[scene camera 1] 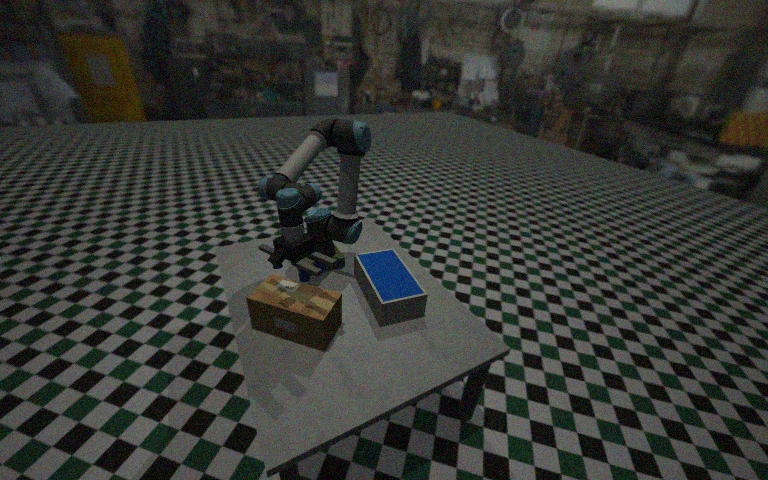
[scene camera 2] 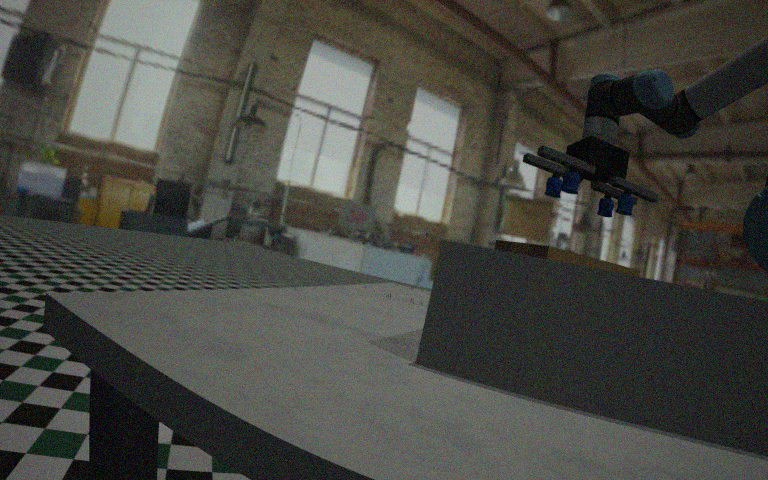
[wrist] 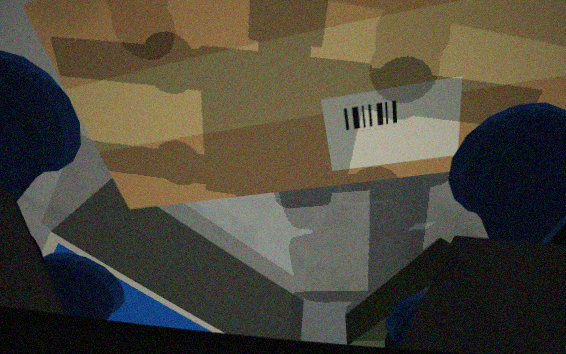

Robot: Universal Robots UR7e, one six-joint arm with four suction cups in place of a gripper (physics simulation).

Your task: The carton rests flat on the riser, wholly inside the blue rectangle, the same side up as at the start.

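Places are measured from the arm's base along level axes (x ahead, y left, z up), in metres.
Pixels of known places: end effector, tool point: (scene camera 1: 298, 268) (scene camera 2: 588, 203) (wrist: 259, 237); arm's base, origin of the base link: (scene camera 1: 320, 252).
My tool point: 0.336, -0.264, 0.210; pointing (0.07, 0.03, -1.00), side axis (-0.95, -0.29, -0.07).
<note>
Ahead of a thing's pixels: the offset from my tool point to its top centre, as dx, dy, dz. Level surfaces: height alone.
The brown taped carton @[+0.009, -0.025, -0.110] (scene camera 1: 308, 328) (scene camera 2: 589, 262) (wrist: 280, 125) rests flat on the table, left of the riser in scene camera 1, its barcode label @[-0.042, -0.024, -0.109] (wrist: 395, 125) on the upper face. The grey riser @[+0.051, +0.388, -0.146] (scene camera 1: 404, 311) (scene camera 2: 566, 328) (wrist: 190, 265) bears the blue rectangle @[+0.051, +0.388, -0.146] (scene camera 1: 390, 275) (wrist: 150, 306) with a pale border, and no carton lies on it. The riser hides the carton's lower part in scene camera 2. My gripper (scene camera 1: 301, 266) (scene camera 2: 589, 194) is open and holds nothing. Its blue cups hang above the carton with a visible gap, towards its far long side in scene camera 1.
A low dark and green box-like thing (scene camera 1: 338, 255) (wrist: 367, 332) stands behind the carton, near the arm's base and partly hidden by my gripper. The grey table @[dz -0.266] (scene camera 1: 396, 367) (scene camera 2: 254, 362) has its left edge close to the carton in scene camera 1.
</note>
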